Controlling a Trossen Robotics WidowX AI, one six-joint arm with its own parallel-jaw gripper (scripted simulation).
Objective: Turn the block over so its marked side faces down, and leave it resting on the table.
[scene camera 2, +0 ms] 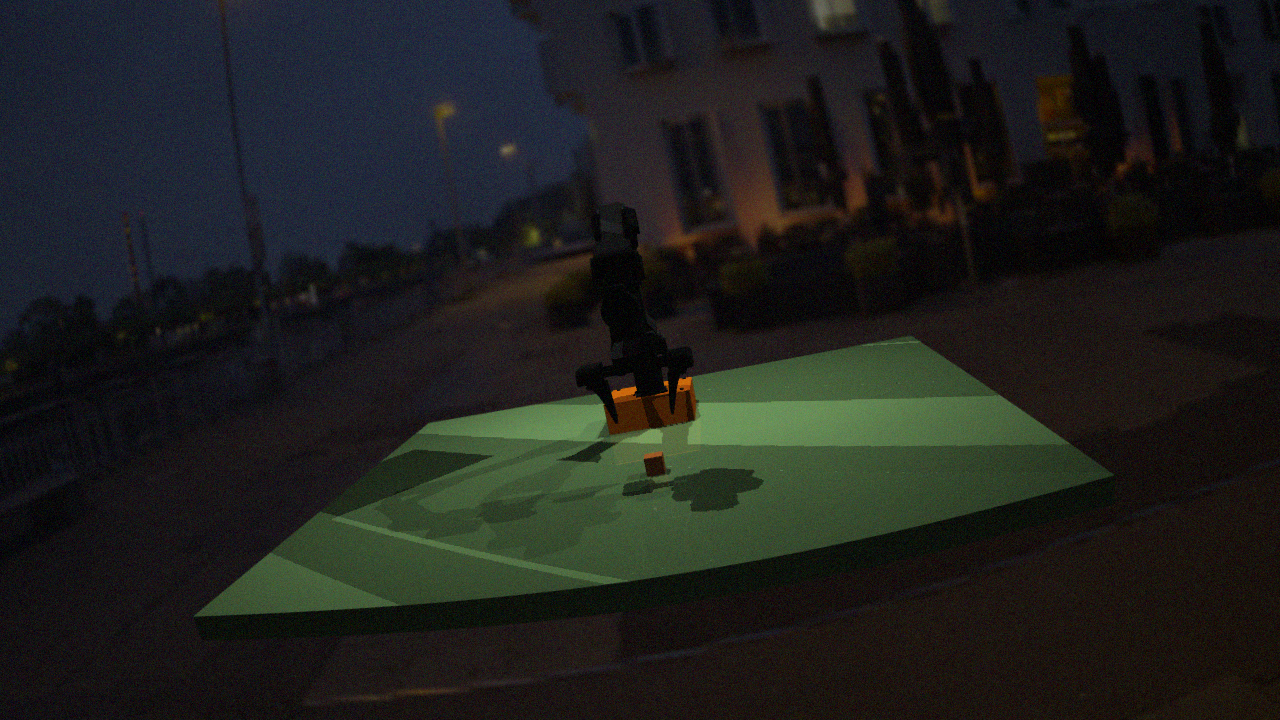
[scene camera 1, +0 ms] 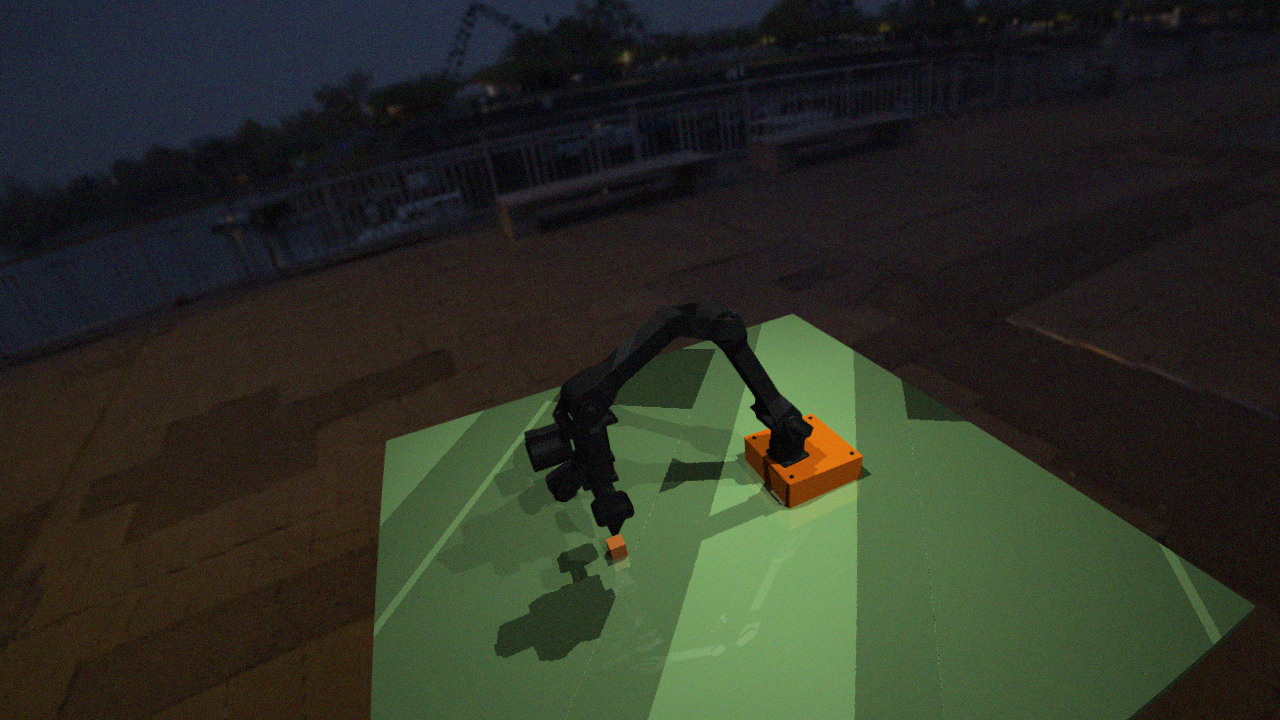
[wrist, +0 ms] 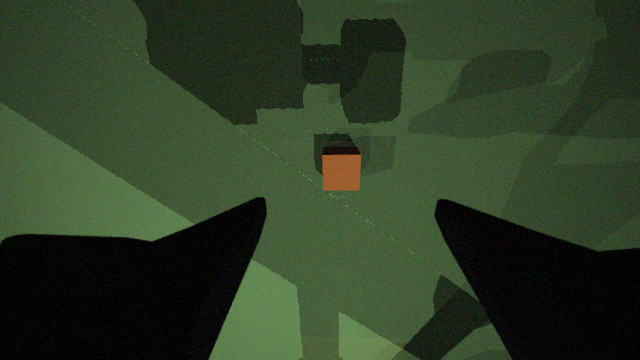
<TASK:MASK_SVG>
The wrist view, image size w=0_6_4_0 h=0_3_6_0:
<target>my gripper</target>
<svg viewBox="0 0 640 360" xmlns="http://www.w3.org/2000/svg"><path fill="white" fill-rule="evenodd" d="M437 201L434 217L441 234L513 360L640 360L640 248L605 251L589 249L447 199L439 199ZM265 198L256 197L208 220L154 241L129 237L23 234L6 237L0 244L0 360L208 360L259 242L267 215Z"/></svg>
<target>small orange block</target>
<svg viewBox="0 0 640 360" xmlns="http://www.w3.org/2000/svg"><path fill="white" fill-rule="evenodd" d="M323 147L323 190L360 190L361 153L358 148Z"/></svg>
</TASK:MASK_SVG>
